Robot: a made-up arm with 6 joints.
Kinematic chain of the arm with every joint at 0, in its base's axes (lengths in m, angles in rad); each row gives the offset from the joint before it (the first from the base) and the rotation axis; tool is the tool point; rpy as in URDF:
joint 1: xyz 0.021 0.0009 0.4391 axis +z
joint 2: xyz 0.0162 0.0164 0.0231 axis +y
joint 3: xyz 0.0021 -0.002 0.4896 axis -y
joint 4: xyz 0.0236 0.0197 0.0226 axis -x
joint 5: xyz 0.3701 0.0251 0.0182 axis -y
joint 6: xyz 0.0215 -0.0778 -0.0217 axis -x
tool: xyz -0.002 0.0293 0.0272 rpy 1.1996 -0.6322 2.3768
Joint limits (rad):
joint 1: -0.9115..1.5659
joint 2: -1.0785..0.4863
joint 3: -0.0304..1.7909
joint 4: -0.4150..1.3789
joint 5: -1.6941..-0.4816
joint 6: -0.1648..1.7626
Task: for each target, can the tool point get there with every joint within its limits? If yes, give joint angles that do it. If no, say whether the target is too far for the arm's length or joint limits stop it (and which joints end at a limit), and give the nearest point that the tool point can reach.
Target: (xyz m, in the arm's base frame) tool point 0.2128 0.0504 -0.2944
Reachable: no: joint limits stop it (at a limit: joint 2, joint 3, joint 4, joint 5, joint 6) | nearest point 0.5719 0.1431 0.6804 | short by 1.043 m
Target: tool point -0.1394 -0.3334 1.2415
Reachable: yes | joints 1.1793 -0.5466 1.3333 0.0749 -1.2545 0.6324
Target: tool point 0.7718 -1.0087 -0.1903
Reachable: no: too far | nearest point 0.4022 -0.4840 0.7072 | short by 1.103 m
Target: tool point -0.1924 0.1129 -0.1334
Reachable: no: joint limits stop it (at a limit: joint 1, joint 2, joint 3, joint 4, joint 5, joint 6) | nearest point 0.0024 0.5695 0.6804 | short by 0.953 m
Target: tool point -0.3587 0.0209 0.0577
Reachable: no: joint limits stop it (at a limit: joint 2, joint 3, joint 5, joint 6) | nearest point -0.7314 0.0405 0.7331 | short by 0.772 m
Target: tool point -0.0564 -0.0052 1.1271
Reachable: yes | joints 0.2876 -0.7350 0.1837 -0.0144 -0.7082 1.2879
